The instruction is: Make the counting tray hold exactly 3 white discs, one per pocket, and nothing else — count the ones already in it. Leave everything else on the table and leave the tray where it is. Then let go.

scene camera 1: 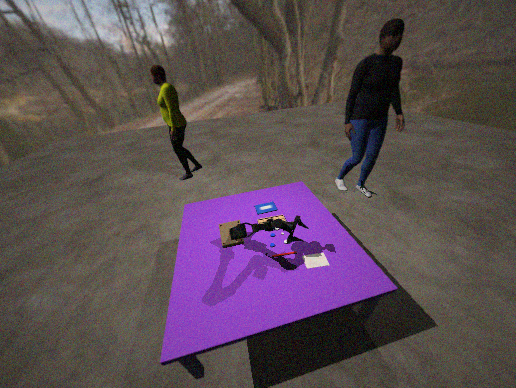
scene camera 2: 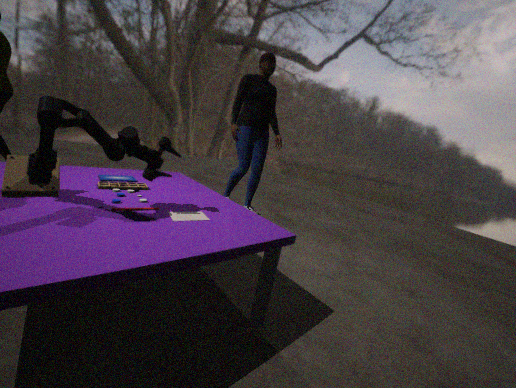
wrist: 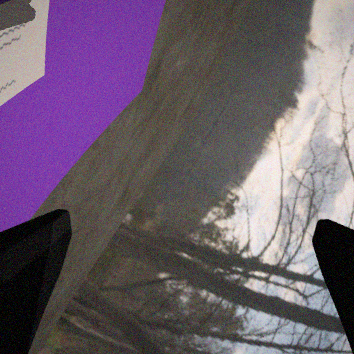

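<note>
The counting tray (scene camera 1: 270, 218) (scene camera 2: 123, 185) is a tan tray with small pockets, partly behind the arm in the first scene view. What its pockets hold is too small to tell. Several small white discs lie on the table in front of it, among them one white disc (scene camera 1: 282, 233) (scene camera 2: 140, 195) and another white disc (scene camera 2: 143, 200). Blue discs, such as this blue disc (scene camera 1: 272, 245) (scene camera 2: 116, 201), lie among them. My gripper (scene camera 1: 301, 234) (scene camera 2: 175, 166) (wrist: 196, 229) is open and empty, above the table and off to the side of the tray and discs, tilted outward.
A blue flat item (scene camera 1: 265, 207) (scene camera 2: 117, 178) lies behind the tray. A red stick (scene camera 1: 285, 254) (scene camera 2: 135, 208) and a white sheet (scene camera 1: 316, 260) (scene camera 2: 190, 216) (wrist: 25, 65) lie on the purple table (scene camera 1: 225, 315) (scene camera 2: 110, 250) (wrist: 95, 75). Two people stand beyond the table.
</note>
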